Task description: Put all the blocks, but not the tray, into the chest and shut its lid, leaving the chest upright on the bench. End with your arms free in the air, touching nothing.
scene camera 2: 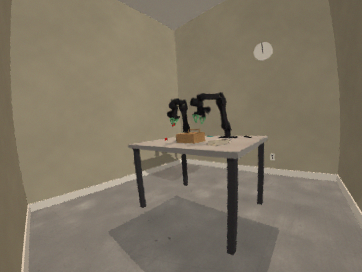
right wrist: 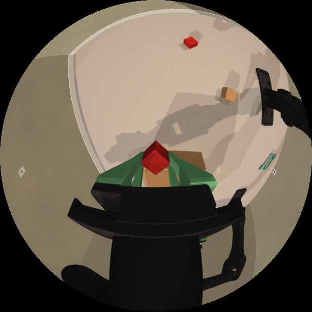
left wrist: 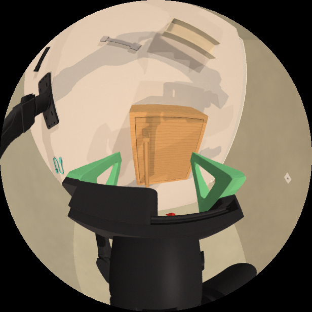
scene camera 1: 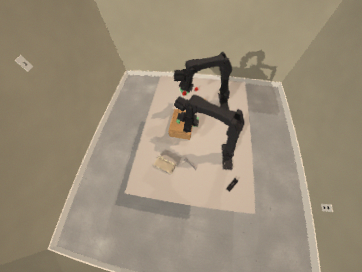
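Where they show: left gripper, fingertip midpoint: (scene camera 2: 198, 123); right gripper, fingertip midpoint: (scene camera 2: 173, 125) (scene camera 1: 184, 94); left arm's base at its link origin: (scene camera 2: 227, 137) (scene camera 1: 226, 156); right arm's base at its link origin: (scene camera 1: 223, 101).
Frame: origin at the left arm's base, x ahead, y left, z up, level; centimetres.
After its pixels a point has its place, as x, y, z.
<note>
The orange-brown wooden chest (scene camera 1: 180, 132) @(36.3, -14.2, 8.1) (scene camera 2: 190, 137) @(45.2, -17.6, 5.3) (left wrist: 172, 145) (right wrist: 192, 159) stands upright with its lid shut and a bar handle along one side of the lid. My left gripper (scene camera 1: 188, 122) @(32.0, -16.1, 17.1) (scene camera 2: 199, 119) @(32.0, -16.1, 17.1) (left wrist: 155, 155) is open and empty, above the chest. My right gripper (scene camera 2: 173, 121) @(35.5, -44.6, 17.0) (right wrist: 155, 155) is shut on a red block (scene camera 1: 184, 93) @(35.1, -43.9, 18.4) (right wrist: 156, 159), held in the air beyond the chest. A second red block (scene camera 1: 196, 89) @(25.2, -65.9, 1.6) (scene camera 2: 166, 139) @(25.9, -65.5, 0.9) (right wrist: 190, 42) and a wooden block (right wrist: 229, 95) lie on the bench. The chest's inside is hidden.
A pale tray (scene camera 1: 164, 165) @(46.6, 10.1, 0.3) (left wrist: 192, 36) lies on the bench near a thin grey bar-shaped piece (scene camera 1: 189, 163) @(28.1, 7.3, 0.5) (left wrist: 120, 43). A black object (scene camera 1: 233, 184) @(-3.4, 20.3, 0.6) (left wrist: 42, 59) lies near the left arm's base. Teal looped pieces (left wrist: 59, 165) (right wrist: 267, 161) lie between the arm bases.
</note>
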